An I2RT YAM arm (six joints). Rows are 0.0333 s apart.
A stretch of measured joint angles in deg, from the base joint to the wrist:
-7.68 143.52 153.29 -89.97 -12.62 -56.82
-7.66 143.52 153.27 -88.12 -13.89 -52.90
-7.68 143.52 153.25 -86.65 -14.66 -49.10
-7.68 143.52 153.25 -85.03 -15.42 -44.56
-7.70 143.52 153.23 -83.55 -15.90 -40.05
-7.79 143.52 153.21 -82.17 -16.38 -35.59
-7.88 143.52 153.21 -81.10 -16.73 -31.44
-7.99 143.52 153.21 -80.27 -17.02 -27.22
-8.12 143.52 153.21 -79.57 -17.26 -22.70
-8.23 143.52 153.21 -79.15 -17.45 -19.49
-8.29 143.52 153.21 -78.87 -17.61 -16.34
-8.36 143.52 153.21 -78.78 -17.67 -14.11
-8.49 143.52 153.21 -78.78 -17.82 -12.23
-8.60 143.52 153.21 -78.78 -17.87 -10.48
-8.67 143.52 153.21 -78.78 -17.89 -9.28
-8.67 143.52 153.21 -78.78 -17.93 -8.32
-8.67 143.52 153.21 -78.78 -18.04 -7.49
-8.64 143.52 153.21 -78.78 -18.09 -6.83
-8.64 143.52 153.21 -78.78 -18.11 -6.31
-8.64 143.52 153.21 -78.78 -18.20 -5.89
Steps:
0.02 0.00 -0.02 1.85 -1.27 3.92
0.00 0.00 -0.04 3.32 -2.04 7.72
0.00 0.00 -0.04 4.94 -2.80 12.26
-0.02 0.00 -0.06 6.42 -3.28 16.77
-0.11 0.00 -0.08 7.80 -3.76 21.23
-0.20 0.00 -0.08 8.87 -4.11 25.38
-0.31 0.00 -0.08 9.70 -4.40 29.60
-0.44 0.00 -0.08 10.40 -4.64 34.12
-0.55 0.00 -0.08 10.82 -4.83 37.33
-0.61 0.00 -0.08 11.10 -4.99 40.48
-0.68 0.00 -0.08 11.19 -5.05 42.71
-0.81 0.00 -0.08 11.19 -5.20 44.59
-0.92 0.00 -0.08 11.19 -5.25 46.34
-0.99 0.00 -0.08 11.19 -5.27 47.54
-0.99 0.00 -0.08 11.19 -5.31 48.50
-0.99 0.00 -0.08 11.19 -5.42 49.33
-0.96 0.00 -0.08 11.19 -5.47 49.99
-0.96 0.00 -0.08 11.19 -5.49 50.51
-0.96 0.00 -0.08 11.19 -5.58 50.93

